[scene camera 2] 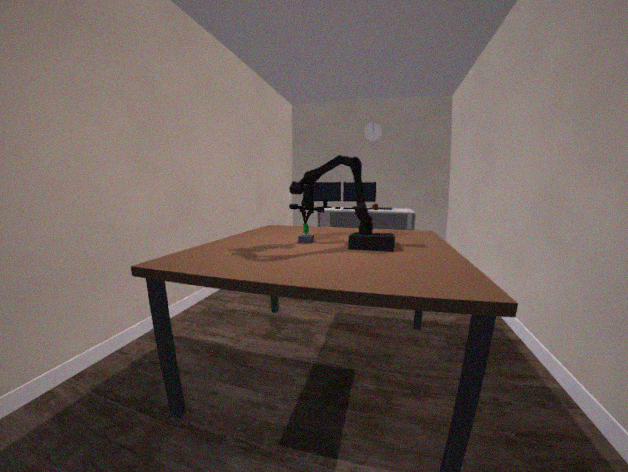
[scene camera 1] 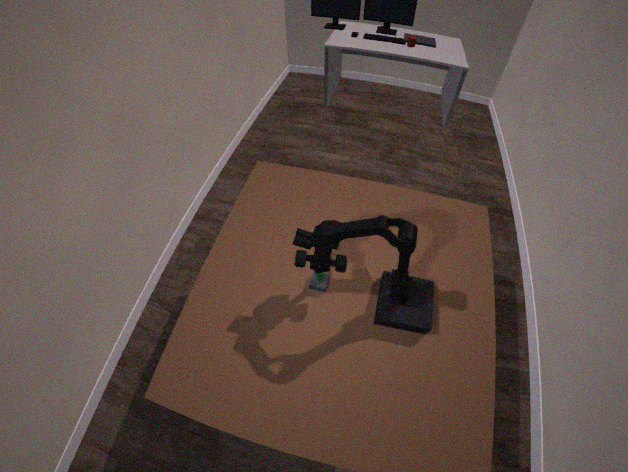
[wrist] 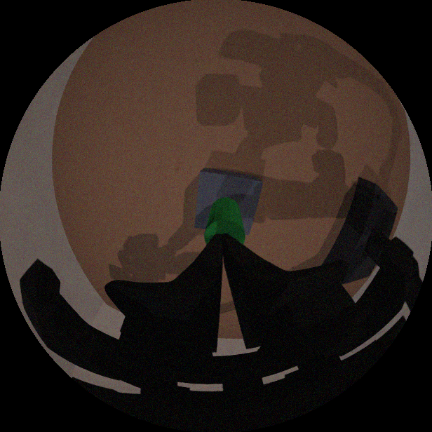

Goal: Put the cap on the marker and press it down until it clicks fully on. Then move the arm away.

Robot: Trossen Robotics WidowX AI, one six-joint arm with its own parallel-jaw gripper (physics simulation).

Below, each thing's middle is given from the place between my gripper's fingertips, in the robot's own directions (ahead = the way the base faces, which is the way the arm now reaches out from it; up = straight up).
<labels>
Now: hand 20 mm above the green cap (wrist: pixel 225 217). Round my hand: blue-grey block (wrist: pixel 212 183): 80 mm below.
</labels>
